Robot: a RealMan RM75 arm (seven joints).
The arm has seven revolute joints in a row. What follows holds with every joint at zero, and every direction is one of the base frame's. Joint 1 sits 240.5 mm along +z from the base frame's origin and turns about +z. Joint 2 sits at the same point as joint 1 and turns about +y. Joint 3 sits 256 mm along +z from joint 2 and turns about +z. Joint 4 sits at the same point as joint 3 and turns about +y. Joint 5 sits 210 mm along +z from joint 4 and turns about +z. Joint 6 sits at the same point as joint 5 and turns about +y. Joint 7 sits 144 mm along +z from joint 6 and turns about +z. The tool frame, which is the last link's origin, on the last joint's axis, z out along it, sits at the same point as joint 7; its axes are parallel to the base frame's.
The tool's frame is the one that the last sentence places.
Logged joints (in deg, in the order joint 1, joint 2, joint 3, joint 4, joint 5, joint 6, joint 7), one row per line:
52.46, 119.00, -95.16, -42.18, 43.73, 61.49, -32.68
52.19, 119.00, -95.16, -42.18, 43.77, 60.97, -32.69
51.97, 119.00, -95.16, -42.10, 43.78, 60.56, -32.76
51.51, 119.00, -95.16, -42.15, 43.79, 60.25, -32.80
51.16, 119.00, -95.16, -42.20, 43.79, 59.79, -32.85
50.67, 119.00, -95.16, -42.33, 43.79, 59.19, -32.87
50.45, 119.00, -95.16, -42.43, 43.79, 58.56, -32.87
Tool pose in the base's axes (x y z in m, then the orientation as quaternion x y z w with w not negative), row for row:
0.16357, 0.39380, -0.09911, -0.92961, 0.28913, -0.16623, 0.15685
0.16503, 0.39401, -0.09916, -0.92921, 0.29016, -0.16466, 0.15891
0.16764, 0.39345, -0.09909, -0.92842, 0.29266, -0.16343, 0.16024
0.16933, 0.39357, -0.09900, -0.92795, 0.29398, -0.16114, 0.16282
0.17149, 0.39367, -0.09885, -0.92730, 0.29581, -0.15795, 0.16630
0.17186, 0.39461, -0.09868, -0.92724, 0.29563, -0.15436, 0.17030
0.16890, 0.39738, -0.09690, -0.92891, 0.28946, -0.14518, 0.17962
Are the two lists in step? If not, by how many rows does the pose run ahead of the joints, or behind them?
The pose runs 1 row ahead of the joints: the pose in row i belongs to the joints in row i + 1.
